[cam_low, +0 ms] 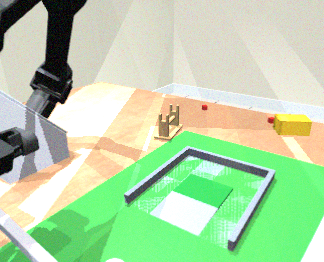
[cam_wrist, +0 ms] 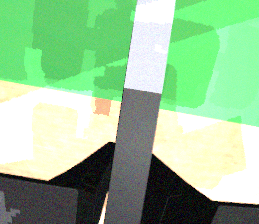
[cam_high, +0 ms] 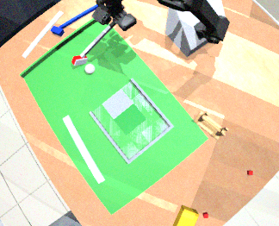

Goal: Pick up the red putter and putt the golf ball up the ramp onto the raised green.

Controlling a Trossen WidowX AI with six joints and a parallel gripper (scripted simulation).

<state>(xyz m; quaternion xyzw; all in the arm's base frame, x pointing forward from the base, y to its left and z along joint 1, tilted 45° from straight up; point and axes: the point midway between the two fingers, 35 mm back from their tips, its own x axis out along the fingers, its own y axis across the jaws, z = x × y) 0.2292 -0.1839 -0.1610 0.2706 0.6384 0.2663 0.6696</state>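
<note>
Right now my gripper tip is 11 cm short of the red putter and 1 cm to the right of it. From my gripper tip the other things lie so: grey frame: 20 cm ahead, 35 cm to the left, 7 cm below; white golf ball: 21 cm ahead, 6 cm to the left, 5 cm below; green mat: 25 cm ahead, 21 cm to the left, 7 cm below.
</note>
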